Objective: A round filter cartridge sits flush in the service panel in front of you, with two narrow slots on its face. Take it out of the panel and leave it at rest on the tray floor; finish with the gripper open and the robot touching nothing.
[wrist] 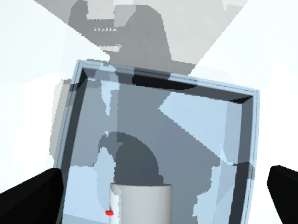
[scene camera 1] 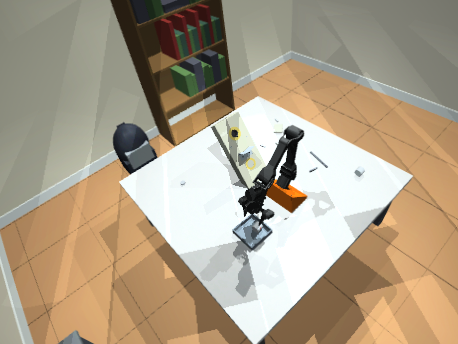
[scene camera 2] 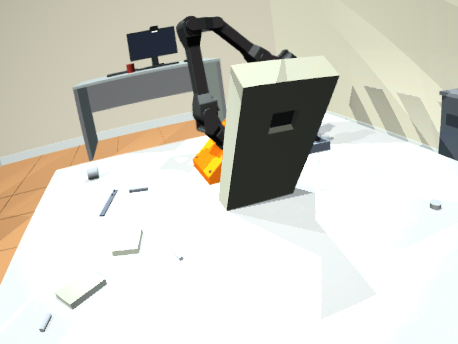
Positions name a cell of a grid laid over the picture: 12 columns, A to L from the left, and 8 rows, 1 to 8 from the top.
Labels:
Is my gripper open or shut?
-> Open.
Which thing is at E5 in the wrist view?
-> A blue-grey tray.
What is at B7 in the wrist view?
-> My gripper.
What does my gripper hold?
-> Nothing.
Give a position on a service panel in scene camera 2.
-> At H3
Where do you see a blue-grey tray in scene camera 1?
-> At G6

